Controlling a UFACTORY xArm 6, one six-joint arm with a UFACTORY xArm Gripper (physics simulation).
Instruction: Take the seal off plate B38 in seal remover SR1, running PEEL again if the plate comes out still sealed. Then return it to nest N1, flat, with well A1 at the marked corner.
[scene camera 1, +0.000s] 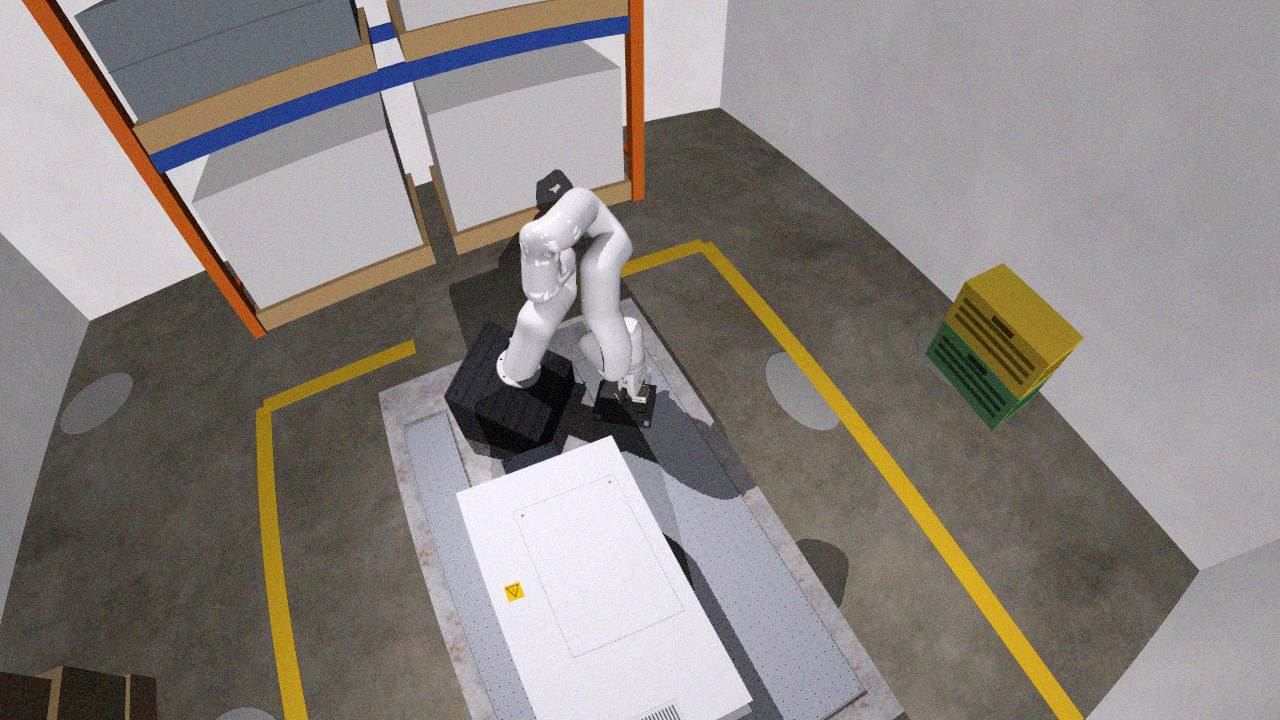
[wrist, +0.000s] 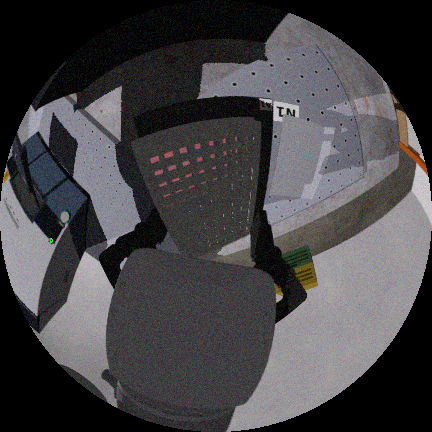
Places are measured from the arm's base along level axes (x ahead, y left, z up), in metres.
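Pixels of known places: gripper, between the fingertips: (scene camera 1: 633, 394) (wrist: 213, 211); arm's base, origin of its link: (scene camera 1: 518, 368).
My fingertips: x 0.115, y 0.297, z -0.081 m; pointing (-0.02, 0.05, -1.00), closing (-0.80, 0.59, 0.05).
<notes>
For each thing: its top centre in the pictures, then the offset to it from my fingertips. "spot": a spot on its surface instead. Level surfaces: height alone.
- plate, centre of its top: (wrist: 205, 226) (scene camera 1: 625, 385) 0.011 m back, 0.020 m right, 0.039 m up
- black nest, centre of its top: (wrist: 205, 186) (scene camera 1: 624, 397) 0.004 m back, 0.024 m right, 0.010 m down
- N1 label, a spot on its surface: (wrist: 286, 111) spot: 0.115 m back, 0.050 m right, 0.061 m down
- small tag, a spot on its surface: (wrist: 265, 104) spot: 0.085 m back, 0.069 m right, 0.016 m down
- green digit, a spot on its surface: (wrist: 50, 241) spot: 0.272 m ahead, 0.141 m right, 0.088 m up
- perforated deck, height of its surface: 0.061 m down
- grey patch, a spot on its surface: (wrist: 295, 155) spot: 0.107 m back, 0.007 m left, 0.060 m down
In the wrist view, a plate (wrist: 200, 170) with rows of wells, several pink, lies in the black nest (wrist: 266, 165) (scene camera 1: 613, 413) beside the N1 label (wrist: 286, 111). It looks flat. I cannot tell whether a clear seal covers it, and its own A1 mark is not readable. A small tag (wrist: 265, 104), partly hidden, marks the nest's corner. My gripper (wrist: 213, 211) (scene camera 1: 633, 395) is open and empty, its fingers apart above the near part of the plate. A machine with blue-grey panels, a round button and a green digit (wrist: 50, 241) stands at the left; no SR1 label is readable.
A large white cabinet (scene camera 1: 599, 564) stands on the perforated deck (scene camera 1: 760, 573) in front of the arm's black base (scene camera 1: 510, 394). A grey patch (wrist: 295, 155), perhaps shadow, lies beside the nest. Yellow and green crates (scene camera 1: 1002, 344) (wrist: 301, 270) stand off the deck.
</notes>
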